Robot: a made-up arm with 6 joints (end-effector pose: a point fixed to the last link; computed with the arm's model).
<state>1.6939 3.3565 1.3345 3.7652 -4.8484 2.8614</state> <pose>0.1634 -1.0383 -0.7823 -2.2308 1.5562 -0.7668</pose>
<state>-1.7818 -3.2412 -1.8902 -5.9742 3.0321 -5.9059</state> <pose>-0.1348 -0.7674 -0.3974 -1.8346 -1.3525 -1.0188</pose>
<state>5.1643 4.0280 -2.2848 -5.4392 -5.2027 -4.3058</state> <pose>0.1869 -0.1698 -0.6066 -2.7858 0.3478 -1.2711</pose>
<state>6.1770 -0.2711 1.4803 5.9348 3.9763 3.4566</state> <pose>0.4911 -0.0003 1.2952 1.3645 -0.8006 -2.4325</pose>
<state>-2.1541 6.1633 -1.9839 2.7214 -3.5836 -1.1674</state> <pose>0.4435 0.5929 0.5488 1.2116 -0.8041 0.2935</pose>
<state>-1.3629 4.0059 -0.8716 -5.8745 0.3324 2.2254</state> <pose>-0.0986 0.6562 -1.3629 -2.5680 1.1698 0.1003</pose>
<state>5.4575 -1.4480 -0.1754 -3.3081 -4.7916 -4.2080</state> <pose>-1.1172 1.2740 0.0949 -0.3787 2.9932 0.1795</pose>
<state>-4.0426 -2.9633 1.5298 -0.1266 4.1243 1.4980</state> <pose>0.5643 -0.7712 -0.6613 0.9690 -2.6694 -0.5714</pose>
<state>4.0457 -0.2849 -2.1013 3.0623 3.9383 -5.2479</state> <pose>0.5282 0.6395 0.4229 -0.0626 0.0532 1.9951</pose>
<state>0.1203 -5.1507 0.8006 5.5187 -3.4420 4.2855</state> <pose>1.4517 0.1797 0.2056 1.0682 -1.0230 -0.7830</pose>
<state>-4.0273 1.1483 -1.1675 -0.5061 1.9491 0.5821</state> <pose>-0.5112 0.6593 1.3064 -1.2480 1.9021 1.4490</pose>
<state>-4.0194 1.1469 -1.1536 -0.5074 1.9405 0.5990</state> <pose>-0.5226 0.6631 1.3073 -1.2459 1.9117 1.4542</pose>
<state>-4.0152 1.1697 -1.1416 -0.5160 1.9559 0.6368</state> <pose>-0.5477 0.6882 1.2851 -1.2413 1.9701 1.4148</pose>
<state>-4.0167 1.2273 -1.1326 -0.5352 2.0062 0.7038</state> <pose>-0.5902 0.7421 1.2267 -1.2232 2.0936 1.3038</pose>
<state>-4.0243 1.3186 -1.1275 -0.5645 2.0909 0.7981</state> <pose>-0.6434 0.8184 1.1278 -1.1699 2.2663 1.1112</pose>
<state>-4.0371 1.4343 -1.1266 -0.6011 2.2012 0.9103</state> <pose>-0.6949 0.9028 0.9937 -1.0610 2.4468 0.8475</pose>
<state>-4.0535 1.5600 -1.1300 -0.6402 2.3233 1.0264</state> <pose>-0.7331 0.9791 0.8401 -0.8982 2.5878 0.5484</pose>
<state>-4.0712 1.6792 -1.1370 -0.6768 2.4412 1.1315</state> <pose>-0.7533 1.0367 0.6902 -0.7107 2.6642 0.2639</pose>
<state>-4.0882 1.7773 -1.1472 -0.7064 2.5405 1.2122</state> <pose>-0.7573 1.0731 0.5665 -0.5415 2.6850 0.0362</pose>
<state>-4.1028 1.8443 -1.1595 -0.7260 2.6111 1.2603</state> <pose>-0.7511 1.0920 0.4845 -0.4240 2.6803 -0.1141</pose>
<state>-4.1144 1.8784 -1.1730 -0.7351 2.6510 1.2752</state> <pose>-0.7400 1.0994 0.4467 -0.3690 2.6761 -0.1897</pose>
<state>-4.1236 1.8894 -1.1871 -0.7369 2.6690 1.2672</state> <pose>-0.7273 1.1004 0.4397 -0.3595 2.6802 -0.2150</pose>
